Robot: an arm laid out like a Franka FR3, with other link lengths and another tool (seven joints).
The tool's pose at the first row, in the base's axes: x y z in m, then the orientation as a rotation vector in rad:
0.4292 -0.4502 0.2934 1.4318 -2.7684 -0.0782
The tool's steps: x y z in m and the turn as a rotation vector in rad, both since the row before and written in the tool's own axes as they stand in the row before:
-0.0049 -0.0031 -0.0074 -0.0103 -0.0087 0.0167
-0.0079 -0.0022 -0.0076 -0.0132 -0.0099 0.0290
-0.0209 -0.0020 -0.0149 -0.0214 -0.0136 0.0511
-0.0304 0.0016 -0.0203 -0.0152 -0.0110 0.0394
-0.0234 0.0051 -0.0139 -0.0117 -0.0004 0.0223
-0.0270 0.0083 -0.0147 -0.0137 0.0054 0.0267
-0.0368 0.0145 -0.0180 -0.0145 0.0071 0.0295
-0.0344 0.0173 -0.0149 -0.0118 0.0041 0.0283
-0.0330 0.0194 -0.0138 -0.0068 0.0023 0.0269
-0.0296 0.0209 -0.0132 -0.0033 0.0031 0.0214
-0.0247 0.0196 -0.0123 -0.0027 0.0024 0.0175
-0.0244 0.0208 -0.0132 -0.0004 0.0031 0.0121
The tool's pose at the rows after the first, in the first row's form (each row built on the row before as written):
0.4349 -0.4482 0.3006 1.4092 -2.7822 -0.0984
0.4417 -0.4435 0.3081 1.3688 -2.8035 -0.1233
0.4569 -0.4292 0.3232 1.2958 -2.8369 -0.1618
0.4768 -0.4070 0.3443 1.2391 -2.8622 -0.1900
0.4900 -0.3880 0.3595 1.2048 -2.8696 -0.2063
0.5041 -0.3647 0.3760 1.1623 -2.8730 -0.2214
0.5221 -0.3310 0.3967 1.1152 -2.8753 -0.2362
0.5375 -0.2971 0.4145 1.0710 -2.8800 -0.2490
0.5515 -0.2629 0.4315 1.0300 -2.8872 -0.2558
0.5629 -0.2300 0.4480 0.9975 -2.8923 -0.2574
0.5720 -0.2012 0.4633 0.9709 -2.8963 -0.2588
0.5808 -0.1719 0.4796 0.9525 -2.8983 -0.2568

